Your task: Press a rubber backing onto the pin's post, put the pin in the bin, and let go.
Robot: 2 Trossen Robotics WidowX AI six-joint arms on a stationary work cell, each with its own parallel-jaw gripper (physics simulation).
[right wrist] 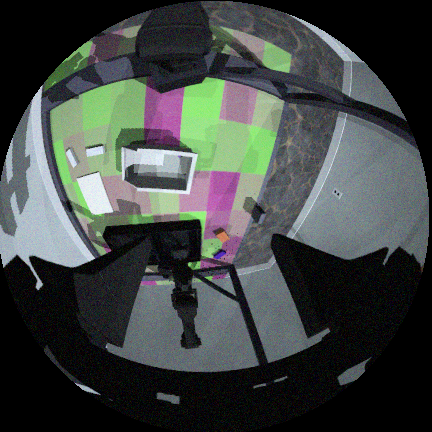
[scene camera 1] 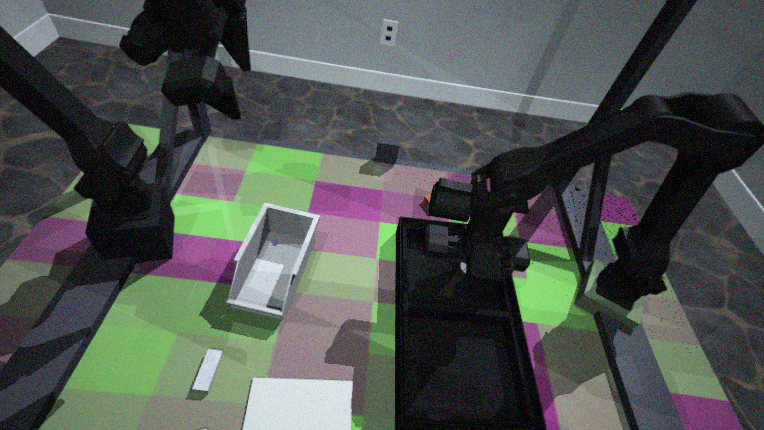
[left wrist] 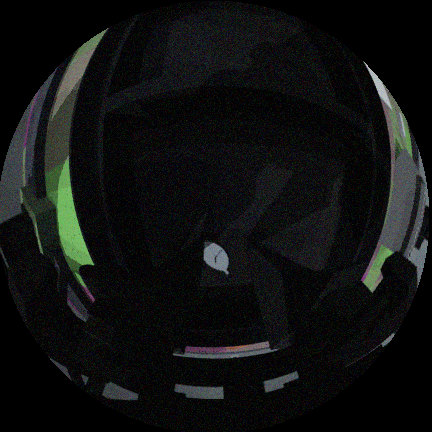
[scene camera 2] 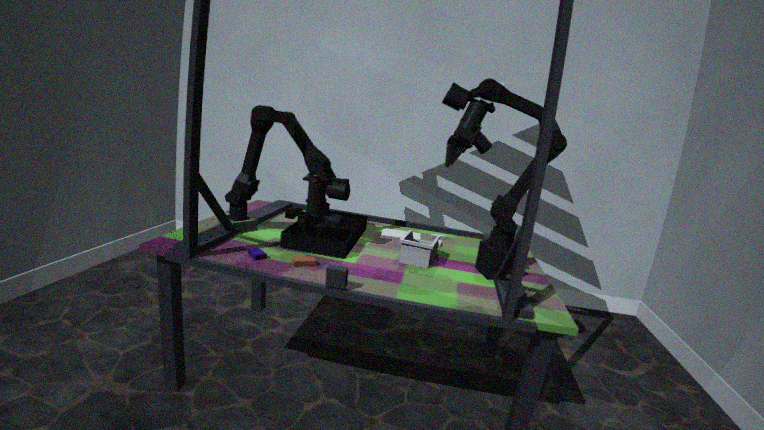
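Where they show: left gripper, fingertip midpoint: (right wrist: 178,244) (scene camera 1: 462,273) (left wrist: 224,243); right gripper, fingertip midpoint: (right wrist: 211,241) (scene camera 1: 242,93) (scene camera 2: 448,165); left arm's base, link origin: (scene camera 1: 616,289) (left wrist: 29,229) (scene camera 2: 237,217); right arm's base, link origin: (right wrist: 175,57) (scene camera 1: 126,206) (scene camera 2: 500,246).
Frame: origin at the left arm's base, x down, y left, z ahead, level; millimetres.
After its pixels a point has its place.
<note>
A small grey leaf-shaped pin (left wrist: 216,256) @[x 32, y 109, z 258 mm] (scene camera 1: 462,267) @[x 32, y 111, z 263 mm] lies in the upper compartment of the black tray (scene camera 1: 402,341) @[x 36, y 311, z 287 mm] (scene camera 2: 315,245) @[x 12, y 63, z 333 mm]. My left gripper (left wrist: 224,243) @[x 32, y 122, z 258 mm] reaches down into that compartment at the pin, fingers partly open; they are dark, and its fingertips are hidden in scene camera 1. A white open box (scene camera 1: 256,308) @[x 4, y 415, z 509 mm] (scene camera 2: 417,253) @[x -3, y 252, z 583 mm] (right wrist: 193,173) @[x -38, y 245, z 581 mm] stands beside the tray. A tiny purple-blue speck (scene camera 1: 274,243) @[x 28, y 287, z 586 mm] shows inside it; I cannot tell whether it is the rubber backing. My right gripper (scene camera 1: 243,93) @[x -280, y 283, z 622 mm] (right wrist: 211,241) @[x -280, y 283, z 622 mm] is wide open and empty, high above the table.
A white slab (scene camera 1: 299,403) @[x 33, y 483, z 367 mm] (right wrist: 95,192) @[x 33, y 490, z 371 mm] and a small white block (scene camera 1: 207,370) @[x 26, y 523, z 506 mm] (right wrist: 95,150) @[x 26, y 516, z 511 mm] lie near the box. An orange block (scene camera 2: 304,261) @[x 24, y -36, z 396 mm] (right wrist: 222,235) @[x 22, y -19, z 388 mm] and a blue block (scene camera 2: 257,253) @[x 24, y -110, z 276 mm] (right wrist: 219,254) @[x 24, y -97, z 265 mm] lie beyond the tray. A dark cube (scene camera 1: 387,153) @[x 6, y -57, z 544 mm] (scene camera 2: 336,277) @[x 4, y -77, z 557 mm] sits at the table edge.
</note>
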